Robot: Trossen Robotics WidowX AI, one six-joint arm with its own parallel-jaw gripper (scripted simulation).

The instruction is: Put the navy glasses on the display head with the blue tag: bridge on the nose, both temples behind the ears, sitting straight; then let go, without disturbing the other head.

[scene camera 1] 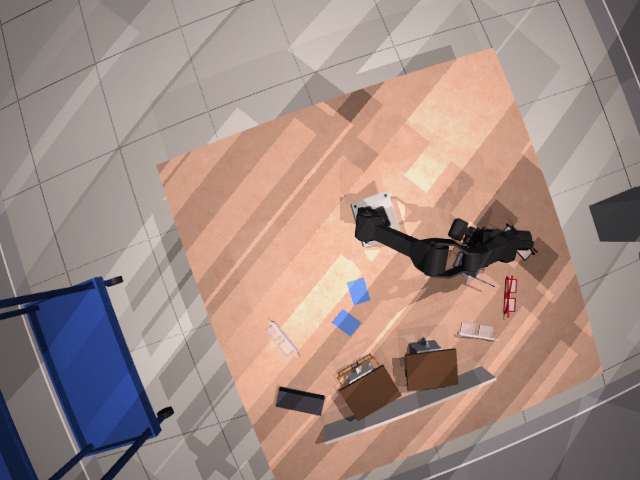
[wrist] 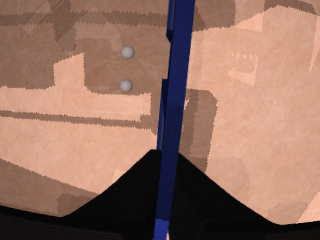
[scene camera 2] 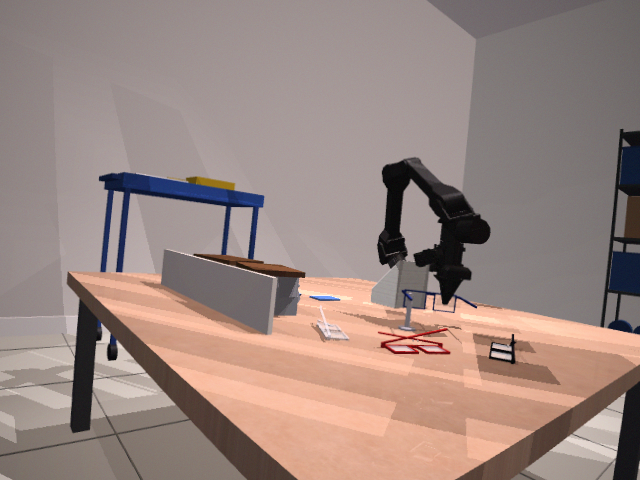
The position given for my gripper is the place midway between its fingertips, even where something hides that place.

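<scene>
I can see my gripper (scene camera 2: 444, 304) (wrist: 162, 160). There is also a dark case (scene camera 1: 288, 398), though in the wrist view the case is out of frame.
</scene>
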